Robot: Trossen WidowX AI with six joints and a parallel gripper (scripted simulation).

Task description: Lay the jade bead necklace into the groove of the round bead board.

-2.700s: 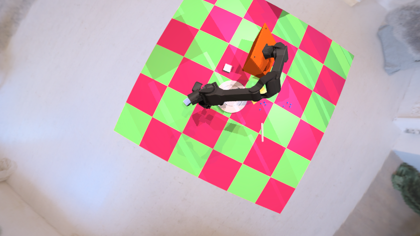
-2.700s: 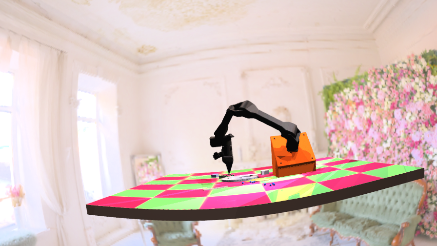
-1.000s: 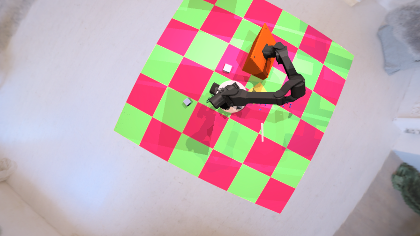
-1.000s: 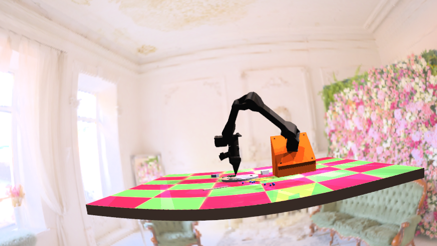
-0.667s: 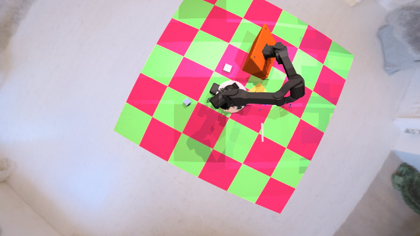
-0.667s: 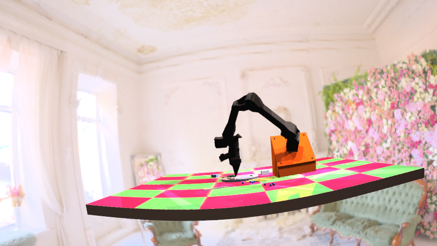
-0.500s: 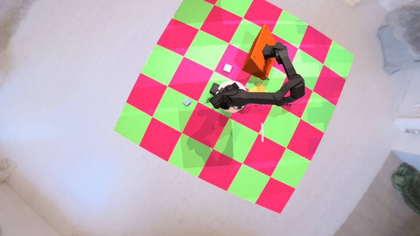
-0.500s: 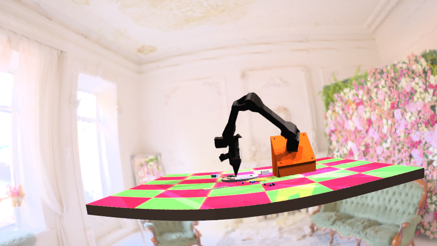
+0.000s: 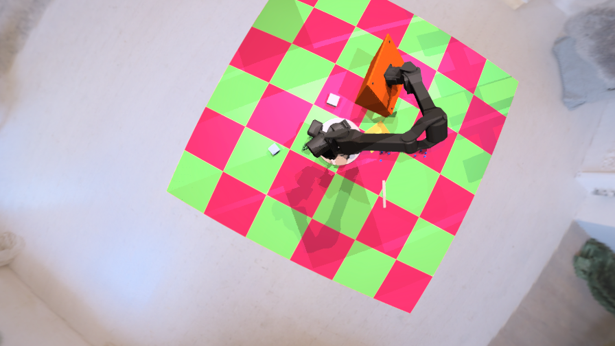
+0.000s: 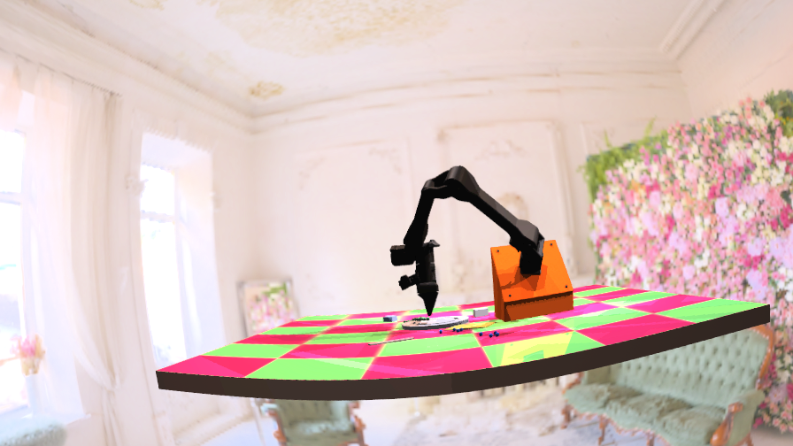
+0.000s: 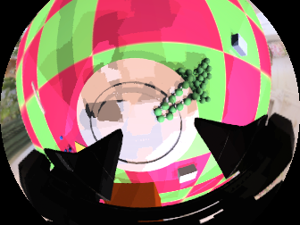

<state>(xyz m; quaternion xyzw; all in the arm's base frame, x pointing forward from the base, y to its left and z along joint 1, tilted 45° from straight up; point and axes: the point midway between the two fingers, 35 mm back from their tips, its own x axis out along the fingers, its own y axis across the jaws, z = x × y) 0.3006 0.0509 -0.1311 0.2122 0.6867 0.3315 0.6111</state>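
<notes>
My gripper tip is 3 cm to the right of the round bead board, 2 cm past it and 2 cm above it. Also, from my gripper tip: pale blue cube 18 cm to the right, 15 cm ahead, 2 cm below; then white cube 16 cm behind, 8 cm to the right, 2 cm below; then yellow patch 16 cm to the left, 13 cm behind, 3 cm below.
</notes>
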